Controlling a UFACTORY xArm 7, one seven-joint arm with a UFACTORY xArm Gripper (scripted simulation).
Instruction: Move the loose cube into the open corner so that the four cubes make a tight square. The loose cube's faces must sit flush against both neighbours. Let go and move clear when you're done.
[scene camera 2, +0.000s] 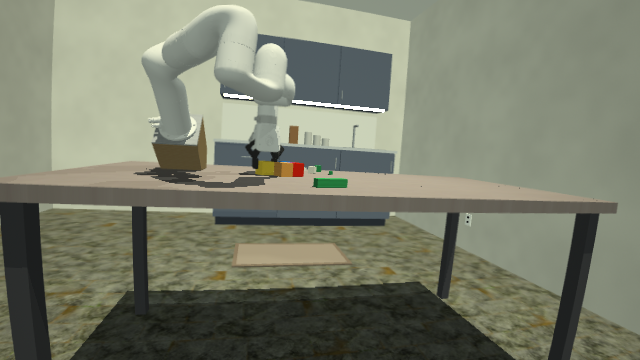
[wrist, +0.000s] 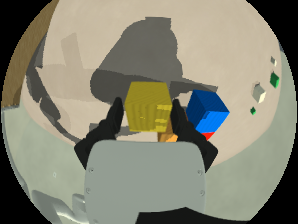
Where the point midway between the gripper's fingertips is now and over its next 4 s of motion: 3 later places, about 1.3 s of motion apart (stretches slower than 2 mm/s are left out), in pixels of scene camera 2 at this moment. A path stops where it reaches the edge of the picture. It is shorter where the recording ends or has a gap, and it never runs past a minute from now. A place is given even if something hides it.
My gripper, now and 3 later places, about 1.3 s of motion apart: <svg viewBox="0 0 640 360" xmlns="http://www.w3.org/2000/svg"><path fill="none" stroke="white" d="M264 169L265 146L262 146L253 145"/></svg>
